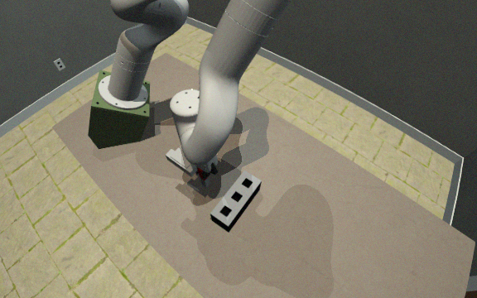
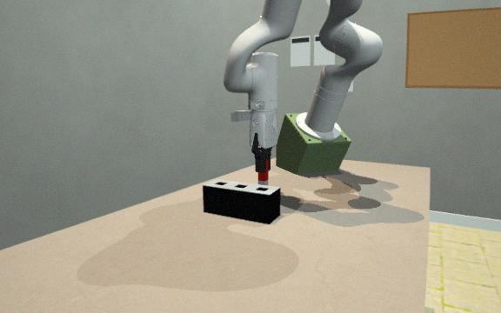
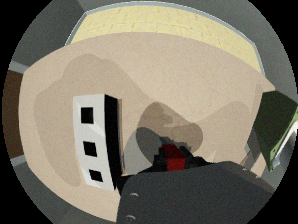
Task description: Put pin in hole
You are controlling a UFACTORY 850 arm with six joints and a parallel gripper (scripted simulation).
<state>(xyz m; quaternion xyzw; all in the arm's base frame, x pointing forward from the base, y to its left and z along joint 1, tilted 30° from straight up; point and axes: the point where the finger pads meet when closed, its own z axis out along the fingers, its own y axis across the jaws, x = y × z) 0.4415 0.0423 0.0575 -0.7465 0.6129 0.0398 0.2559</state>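
Right now my hand is 2 cm above the pin. Also, from my hand: black block: 13 cm ahead, 7 cm below, 4 cm to the left.
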